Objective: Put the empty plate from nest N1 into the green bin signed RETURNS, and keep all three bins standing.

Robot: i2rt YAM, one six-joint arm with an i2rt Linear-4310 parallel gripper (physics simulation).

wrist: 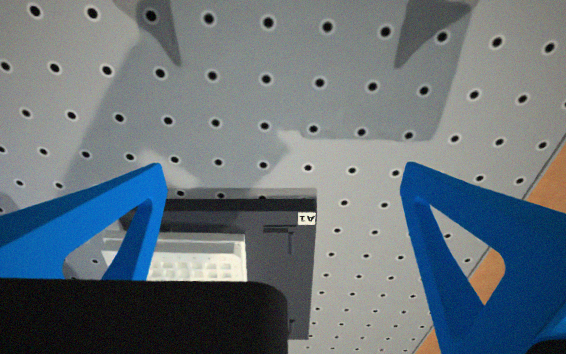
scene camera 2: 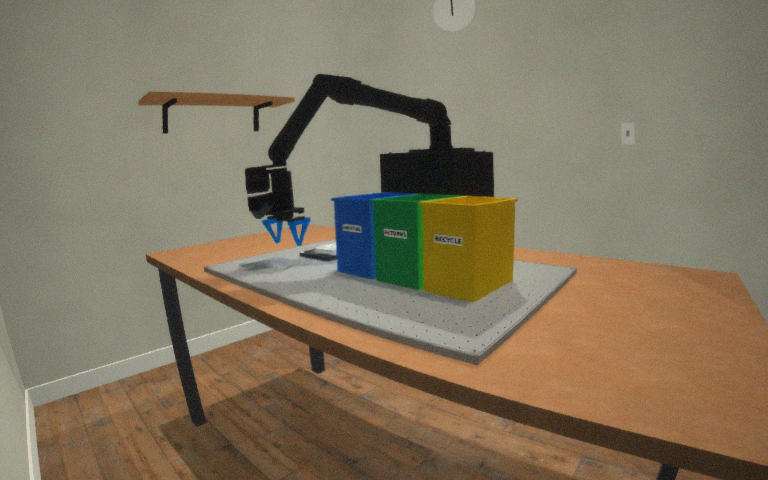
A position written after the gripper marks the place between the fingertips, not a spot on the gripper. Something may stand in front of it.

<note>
In view: the gripper (scene camera 2: 288,244), a white well plate (wrist: 178,256) and a yellow bin (scene camera 2: 468,242).
The gripper shows as well in the wrist view (wrist: 283,176). The wrist view misses the yellow bin: it is out of frame.
</note>
